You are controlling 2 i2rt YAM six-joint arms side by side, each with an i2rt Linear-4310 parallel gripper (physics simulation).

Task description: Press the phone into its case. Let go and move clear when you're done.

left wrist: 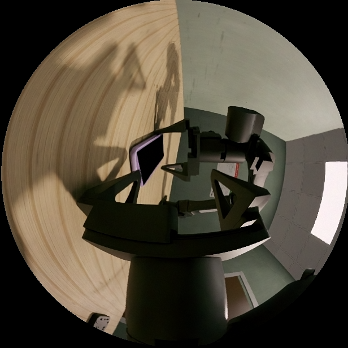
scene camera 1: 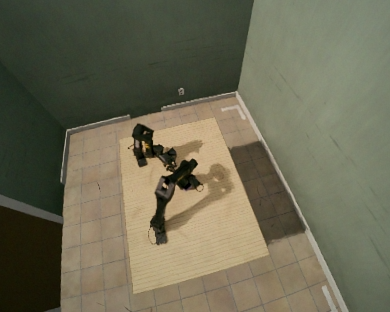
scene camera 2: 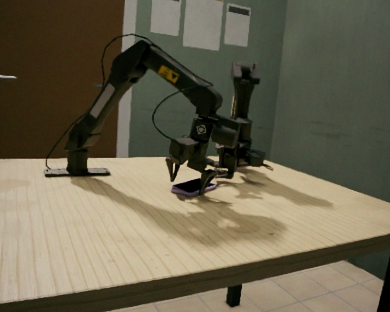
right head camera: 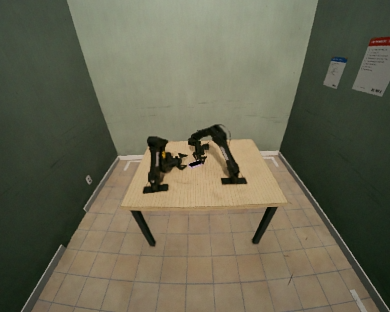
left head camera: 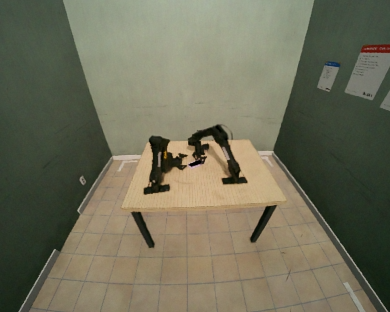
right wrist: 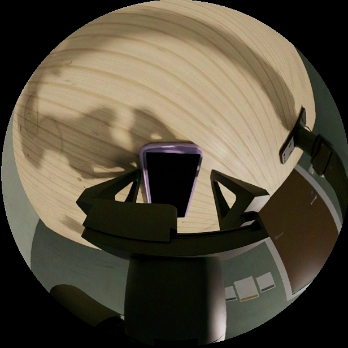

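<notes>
The black-faced phone point(scene camera 2: 189, 186) point(left wrist: 151, 157) point(right wrist: 172, 177) lies face up inside the purple case point(scene camera 2: 181, 193) point(left wrist: 133, 159) point(right wrist: 172, 149), whose rim shows around its far end and sides. How deep the phone sits is hard to tell. The case is on the table. My right gripper point(scene camera 2: 187, 186) point(right wrist: 175, 172) points down over the phone and is open, with one finger on each side of it and gaps in the right wrist view. My left gripper point(left head camera: 186, 161) point(right head camera: 186, 161) is open and empty, off to the left of the phone in the head views.
The wooden table point(left head camera: 200, 196) point(scene camera 2: 125, 250) carries both arm bases, with the right arm's base point(left head camera: 234, 180) point(scene camera 2: 77, 172) and left arm's base point(left head camera: 156, 189) toward its near side in the left head view. The right arm point(scene camera 2: 125, 60) arches over the table, close to the left gripper.
</notes>
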